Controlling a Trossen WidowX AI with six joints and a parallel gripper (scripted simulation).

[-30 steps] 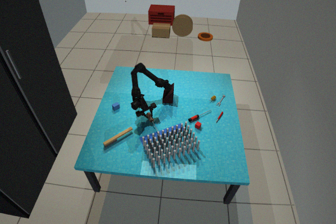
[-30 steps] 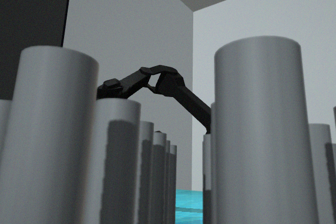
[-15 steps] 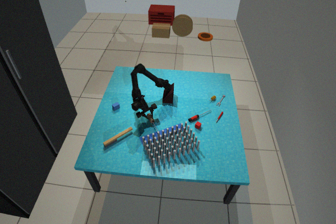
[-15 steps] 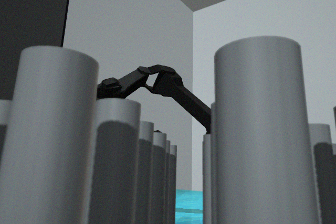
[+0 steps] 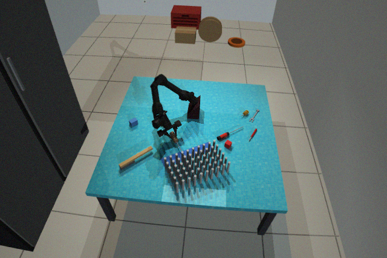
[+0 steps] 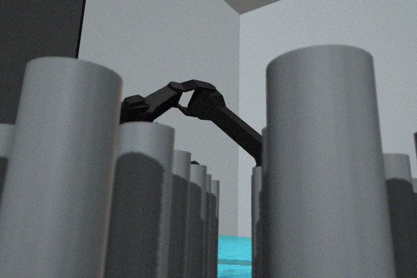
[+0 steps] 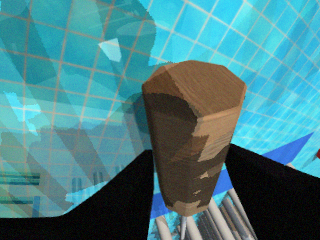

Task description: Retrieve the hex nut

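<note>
My gripper tip is now 10 cm short of the blue taped strip, 13 cm to the right of it and 4 cm above it. Also, from my gripper tip: red cube: 3 cm behind, 41 cm to the left, 2 cm below; blue cube: 10 cm behind, 36 cm to the right, 2 cm below; yellow object: 41 cm behind, 51 cm to the left, 2 cm below.
</note>
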